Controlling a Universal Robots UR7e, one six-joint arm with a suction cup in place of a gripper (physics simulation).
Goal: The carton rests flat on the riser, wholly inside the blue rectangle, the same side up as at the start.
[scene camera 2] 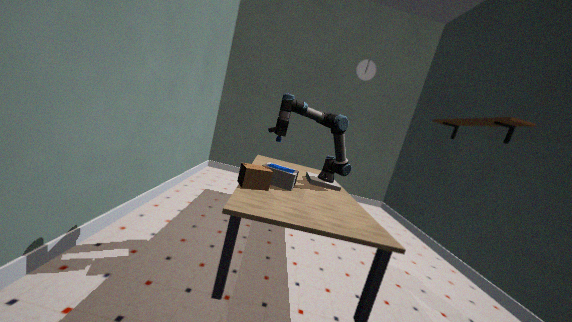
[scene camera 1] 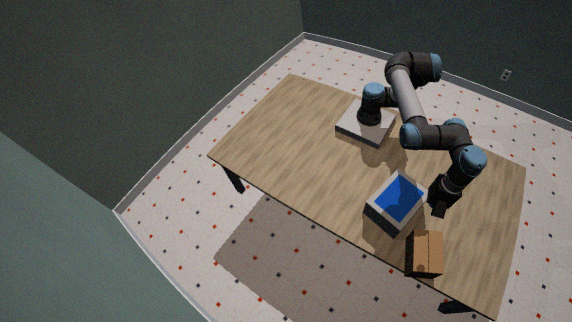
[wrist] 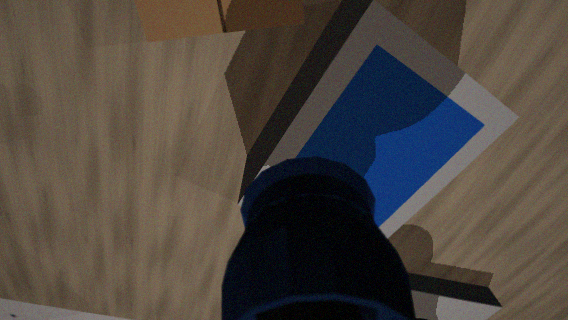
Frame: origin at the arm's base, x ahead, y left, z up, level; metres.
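Seen in the pictures: hand, tool point: (scene camera 2: 278, 141) (wrist: 307, 216); arm's base, link origin: (scene camera 2: 325, 179) (scene camera 1: 368, 117).
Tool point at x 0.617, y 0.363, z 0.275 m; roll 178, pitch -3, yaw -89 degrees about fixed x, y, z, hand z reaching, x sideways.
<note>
Pixels of each thing's top centre, then the offset from my tool point to it. Level surfaces: height alone.
- brown carton, top centre: (scene camera 1: 428, 250) (scene camera 2: 257, 167) dx +0.110, dy +0.070, dz -0.187 m
- grey riser, top centre: (wrist: 368, 164) (scene camera 1: 399, 197) (scene camera 2: 281, 168) dx -0.099, dy -0.102, dz -0.197 m
- filled blue rectangle, top centre: (wrist: 368, 164) (scene camera 1: 399, 197) (scene camera 2: 281, 168) dx -0.099, dy -0.102, dz -0.197 m
- wooden table, surface height: dz -0.318 m
The brown carton (scene camera 1: 428, 252) (scene camera 2: 257, 177) (wrist: 182, 17) stands on the table near its long edge, beside the riser and apart from it, with a dark seam along its top. In the wrist view part of it shows at the top edge. The grey riser (scene camera 1: 380, 220) (scene camera 2: 283, 179) (wrist: 499, 118) bears a filled blue rectangle (scene camera 1: 392, 194) (scene camera 2: 281, 168) (wrist: 422, 157) with nothing resting on it; arm shadow crosses it. My suction cup (scene camera 2: 279, 139) (wrist: 309, 172) is off and empty, high above the table. In scene camera 1 the wrist hides the cup.
The wooden table (scene camera 1: 280, 130) (scene camera 2: 320, 215) carries the arm's pale base plate (scene camera 1: 350, 125) (scene camera 2: 330, 185) behind the riser. A wall shelf (scene camera 2: 482, 121) is fixed to the wall at the right in scene camera 2, away from the table.
</note>
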